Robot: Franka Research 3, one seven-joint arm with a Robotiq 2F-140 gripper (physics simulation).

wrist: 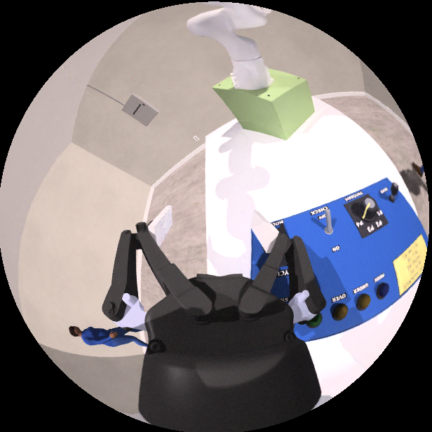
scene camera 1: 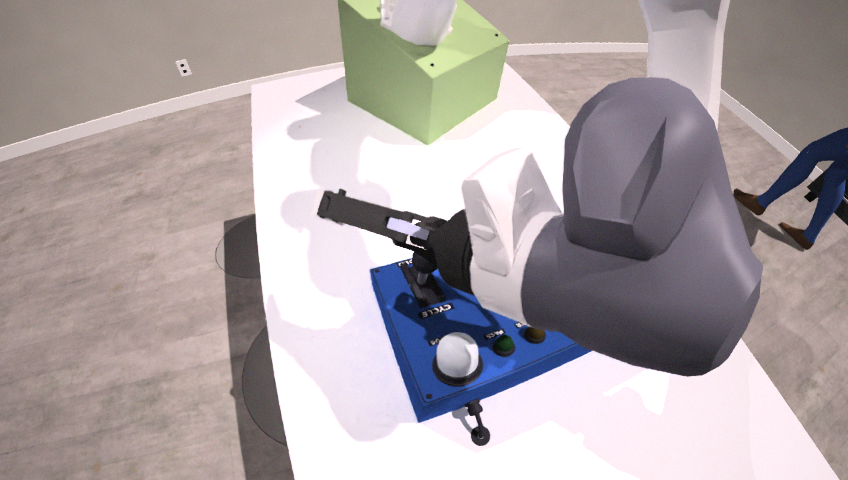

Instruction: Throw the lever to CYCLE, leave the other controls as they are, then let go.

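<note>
The blue control panel [scene camera 1: 397, 333] [wrist: 345, 275] lies on the white table. Its lever [scene camera 1: 423, 274] has a dark knob and a metal shaft and stands in a black slot, leaning toward the HOLD end, away from the CYCLE label [scene camera 1: 436, 310]. In the wrist view the right finger hides the lever, and part of the CYCLE label shows below it. My gripper [scene camera 1: 330, 205] [wrist: 212, 216] is open and empty. Its fingers stand wide apart above the table and the panel's HOLD end, and its base is close above the lever in the scene view.
A toggle switch [wrist: 328, 222], a rotary knob [wrist: 369, 207] and coloured lamps are on the panel. A white dome [scene camera 1: 457, 355] stands near its corner, and a small black lever [scene camera 1: 479, 435] sticks out from its side. A green box [scene camera 1: 404, 95] [wrist: 280, 112] stands farther back.
</note>
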